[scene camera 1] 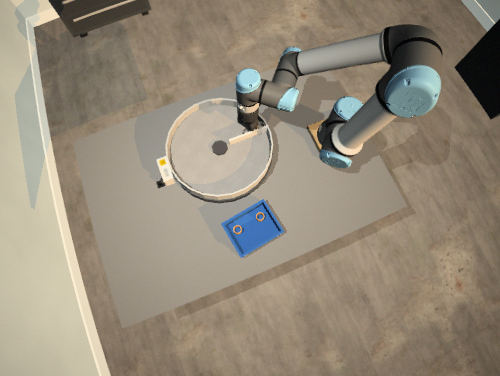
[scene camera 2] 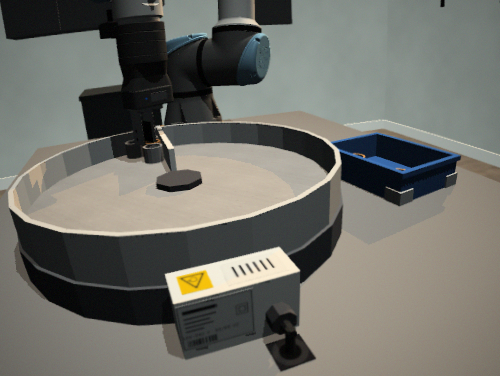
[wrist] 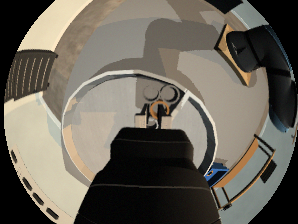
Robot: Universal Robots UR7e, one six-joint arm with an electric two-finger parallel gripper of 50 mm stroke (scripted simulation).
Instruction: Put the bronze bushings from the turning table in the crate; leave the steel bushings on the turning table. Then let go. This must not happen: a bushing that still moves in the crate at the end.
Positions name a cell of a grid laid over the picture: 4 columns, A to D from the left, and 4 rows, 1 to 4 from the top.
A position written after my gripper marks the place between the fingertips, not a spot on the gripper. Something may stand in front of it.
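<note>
Scene camera 1 gives me a turning table (scene camera 1: B2) together with a blue crate (scene camera 1: C3). In scene camera 2 I see the crate (scene camera 2: D2) again, and my gripper (scene camera 2: B2) is there with it. The wrist view lets me see my gripper (wrist: C2) too, as well as the turning table (wrist: B3).
</note>
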